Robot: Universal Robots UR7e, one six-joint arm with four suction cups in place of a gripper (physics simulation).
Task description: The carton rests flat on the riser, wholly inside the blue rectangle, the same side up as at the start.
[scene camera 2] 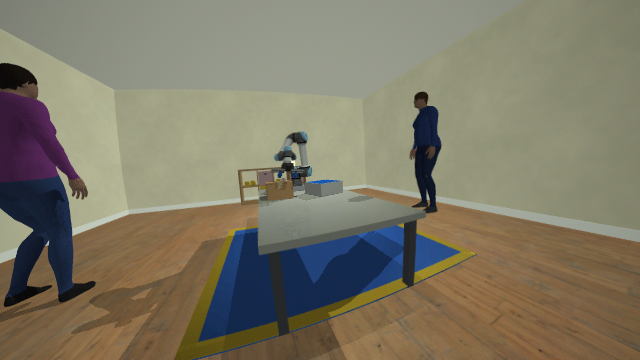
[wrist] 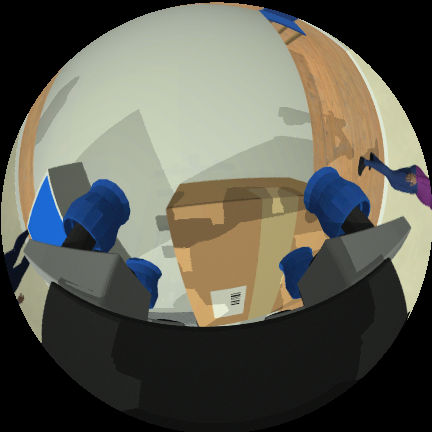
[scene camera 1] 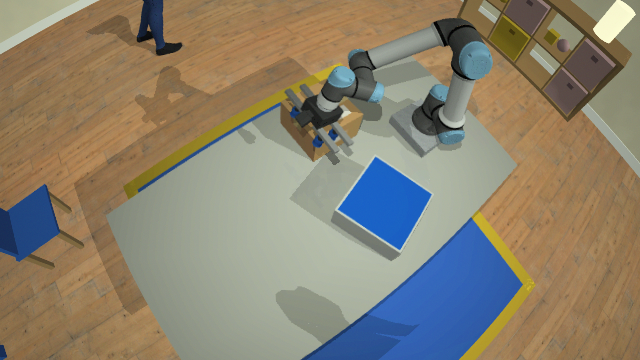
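The brown taped carton [scene camera 1: 302, 136] [scene camera 2: 280, 192] [wrist: 215, 260] rests on the table beside the arm, with a white label on its top. My gripper [scene camera 1: 314, 126] [scene camera 2: 287, 174] [wrist: 225, 239] is over the carton; a small gap seems to show below its blue cups in scene camera 2. In the wrist view the right cups overlap the carton and the left cups lie past its edge. Contact is not clearly visible; I see nothing held. The grey riser [scene camera 1: 365, 237] [scene camera 2: 323, 189] [wrist: 72, 181] stands apart from the carton, with the blue rectangle [scene camera 1: 384, 202] [scene camera 2: 325, 181] [wrist: 46, 215] on top.
The arm's grey base [scene camera 1: 407, 127] stands near the carton and riser on the grey table [scene camera 1: 215, 225] [scene camera 2: 330, 220]. A shelf unit [scene camera 2: 240, 187] is behind. One person [scene camera 2: 425, 145] stands at the right, another [scene camera 2: 30, 145] at the left. A blue chair [scene camera 1: 32, 220] stands on the floor.
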